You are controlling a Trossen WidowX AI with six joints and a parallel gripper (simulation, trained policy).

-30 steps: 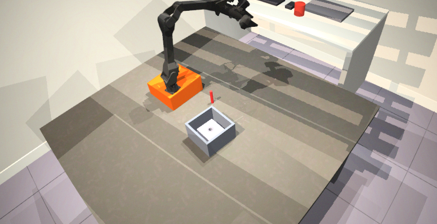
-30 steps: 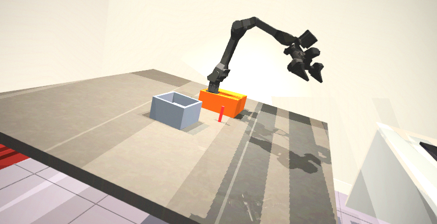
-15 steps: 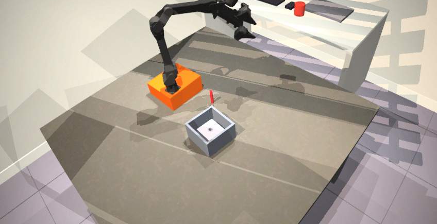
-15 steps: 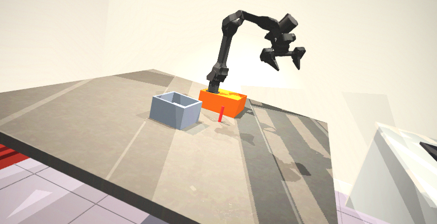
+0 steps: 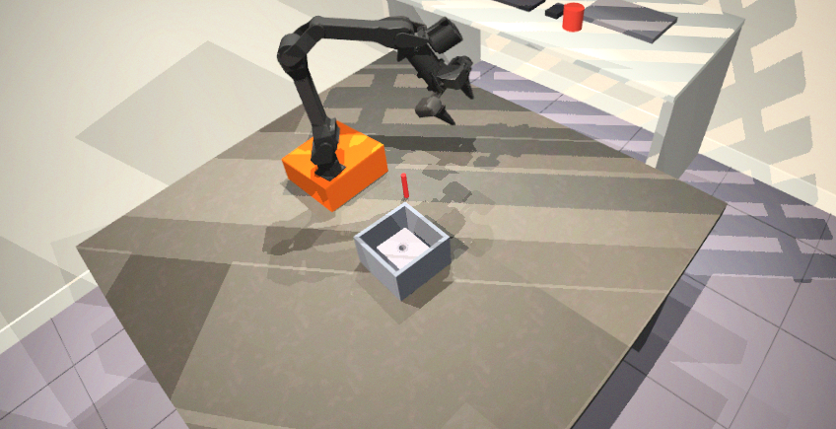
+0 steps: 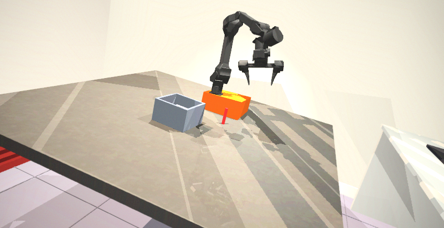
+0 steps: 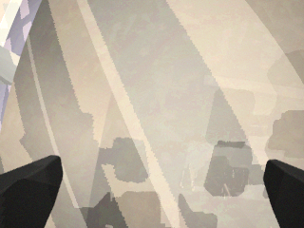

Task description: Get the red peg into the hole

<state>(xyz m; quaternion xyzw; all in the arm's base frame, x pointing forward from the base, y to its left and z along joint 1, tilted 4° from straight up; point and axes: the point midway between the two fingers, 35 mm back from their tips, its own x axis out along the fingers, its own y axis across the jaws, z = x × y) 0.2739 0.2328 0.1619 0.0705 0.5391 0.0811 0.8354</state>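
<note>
The red peg lies 210 mm below my gripper tip, 130 mm to the right of it and 110 mm behind it. From my gripper tip the other things lie so: grey box 310 mm to the right, 220 mm below, 40 mm ahead.
</note>
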